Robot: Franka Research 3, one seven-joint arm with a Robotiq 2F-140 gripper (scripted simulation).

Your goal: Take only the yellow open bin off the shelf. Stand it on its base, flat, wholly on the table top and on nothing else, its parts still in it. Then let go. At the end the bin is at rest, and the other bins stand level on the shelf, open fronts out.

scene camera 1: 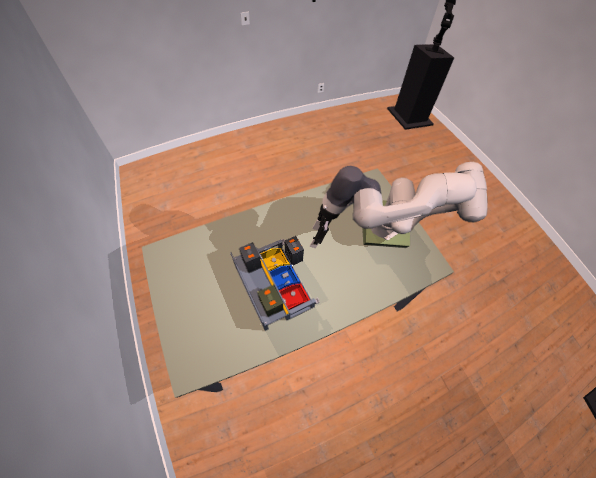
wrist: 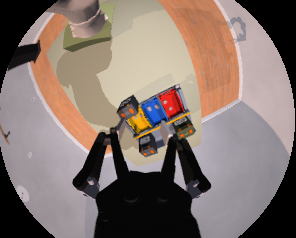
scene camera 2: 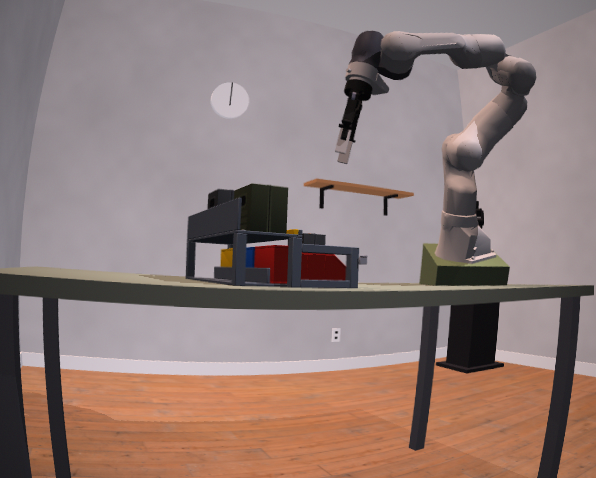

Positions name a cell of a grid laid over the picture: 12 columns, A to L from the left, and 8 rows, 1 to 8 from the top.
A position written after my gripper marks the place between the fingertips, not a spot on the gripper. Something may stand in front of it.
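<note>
My gripper is visible to me at (scene camera 2: G3) and again at (wrist: F5). I can also see a red bin (scene camera 2: G5).
</note>
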